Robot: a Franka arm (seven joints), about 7 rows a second.
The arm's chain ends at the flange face. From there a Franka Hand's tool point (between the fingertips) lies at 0.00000 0.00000 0.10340 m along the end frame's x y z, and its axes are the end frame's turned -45 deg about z.
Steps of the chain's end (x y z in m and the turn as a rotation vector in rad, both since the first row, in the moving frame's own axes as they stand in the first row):
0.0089, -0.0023, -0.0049, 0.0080, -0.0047, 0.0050
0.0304, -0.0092, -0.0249, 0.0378, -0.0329, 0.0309
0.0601, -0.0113, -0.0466, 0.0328, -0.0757, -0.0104
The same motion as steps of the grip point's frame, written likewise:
0.0082, 0.0037, -0.0049, 0.0090, 0.0023, 0.0050
0.0284, 0.0098, -0.0250, 0.0500, 0.0035, 0.0309
0.0473, 0.0266, -0.0470, 0.0767, -0.0303, -0.0104

